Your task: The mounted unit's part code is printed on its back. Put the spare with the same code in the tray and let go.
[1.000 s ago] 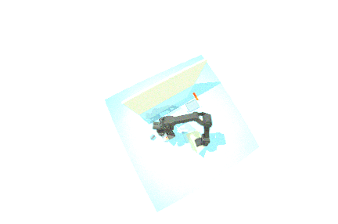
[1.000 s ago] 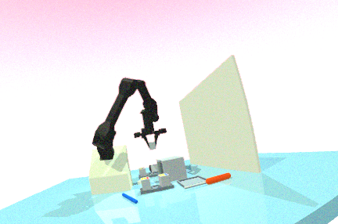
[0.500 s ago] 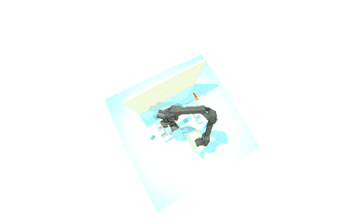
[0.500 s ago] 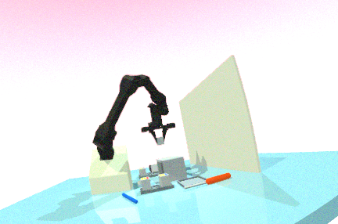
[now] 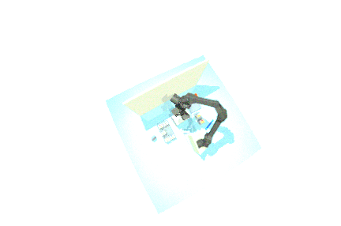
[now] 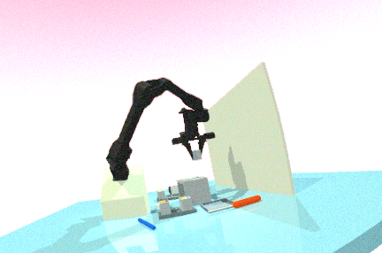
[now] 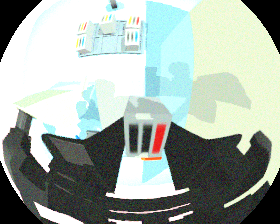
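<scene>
Right now my gripper tip is 2 cm short of the tray, 20 cm to the left of it and 18 cm above it. Also, from my gripper tip: grey spare (2 cm above); mounted unit (4 cm behind, 13 cm below); tall beige panel (19 cm ahead, 3 cm to the left, 4 cm above).
</scene>
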